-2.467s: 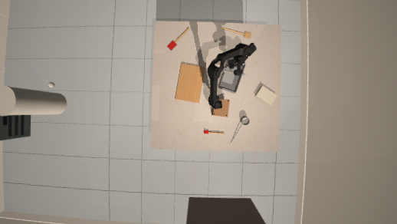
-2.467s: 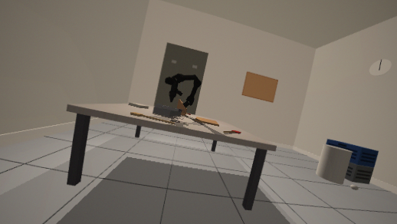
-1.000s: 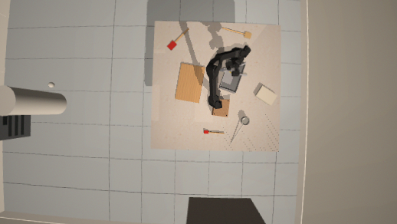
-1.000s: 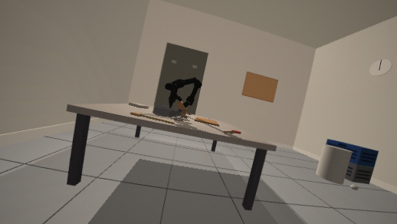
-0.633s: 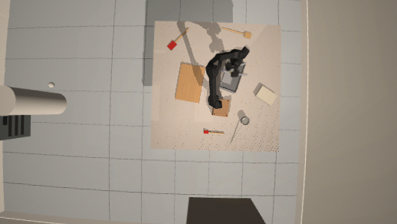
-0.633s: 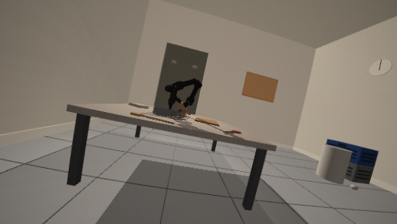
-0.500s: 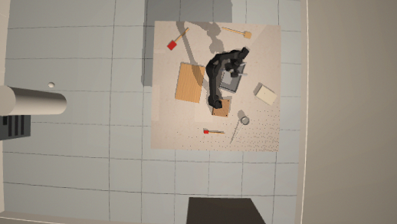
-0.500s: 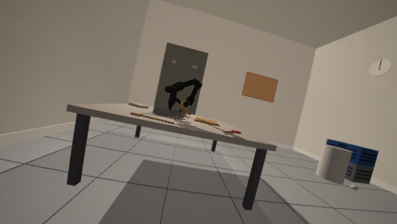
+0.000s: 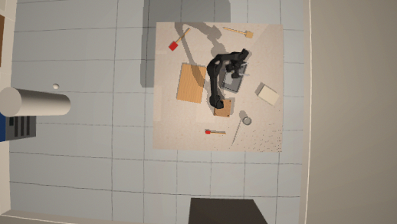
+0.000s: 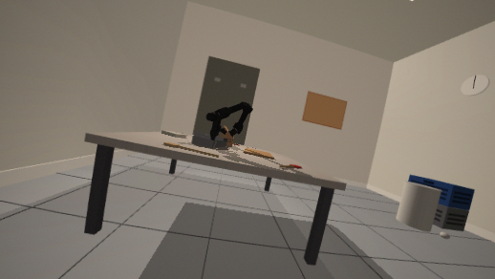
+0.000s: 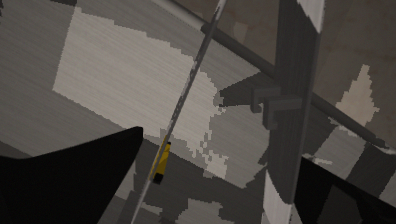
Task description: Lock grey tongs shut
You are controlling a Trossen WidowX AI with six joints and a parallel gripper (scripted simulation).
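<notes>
My gripper tip is now 40 mm past the grey roasting tin and 10 mm to the left of it. Round my gripper tip: cream block (350 mm to the right, 250 mm behind, 20 mm below); then red-headed tool (520 mm to the left, 340 mm ahead, 20 mm below); then wooden board (400 mm to the left, 100 mm behind, 20 mm below).
</notes>
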